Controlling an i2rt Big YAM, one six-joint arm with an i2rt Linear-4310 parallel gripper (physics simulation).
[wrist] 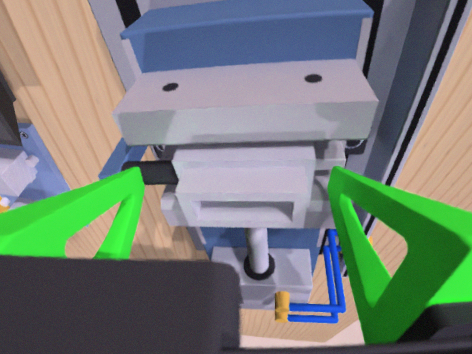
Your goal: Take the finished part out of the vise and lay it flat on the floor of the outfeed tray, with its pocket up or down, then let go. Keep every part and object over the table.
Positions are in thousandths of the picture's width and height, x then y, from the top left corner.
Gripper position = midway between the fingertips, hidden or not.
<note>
I see my gripper (501, 501), a blue jaw block (340, 120) and a grey end block (620, 775).
</note>
